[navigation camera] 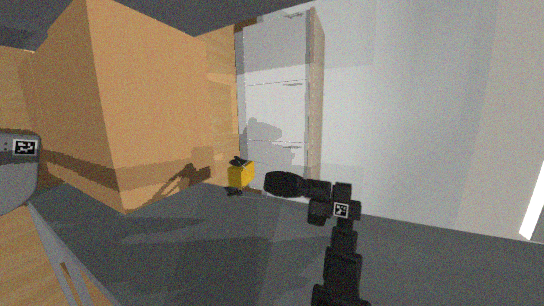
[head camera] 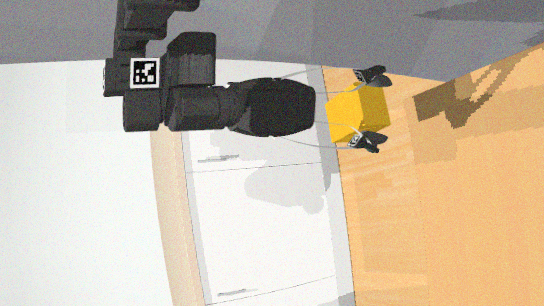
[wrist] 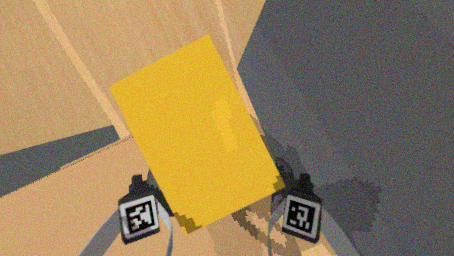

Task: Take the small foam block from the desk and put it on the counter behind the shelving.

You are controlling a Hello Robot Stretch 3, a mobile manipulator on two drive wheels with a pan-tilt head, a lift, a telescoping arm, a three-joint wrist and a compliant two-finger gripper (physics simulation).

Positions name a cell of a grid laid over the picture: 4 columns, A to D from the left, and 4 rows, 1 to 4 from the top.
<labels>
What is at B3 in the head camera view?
A white counter cabinet.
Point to a yellow foam block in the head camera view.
C2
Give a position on a white counter cabinet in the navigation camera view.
At C1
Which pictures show the gripper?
The navigation camera view, the head camera view and the wrist view: all of them.
</labels>
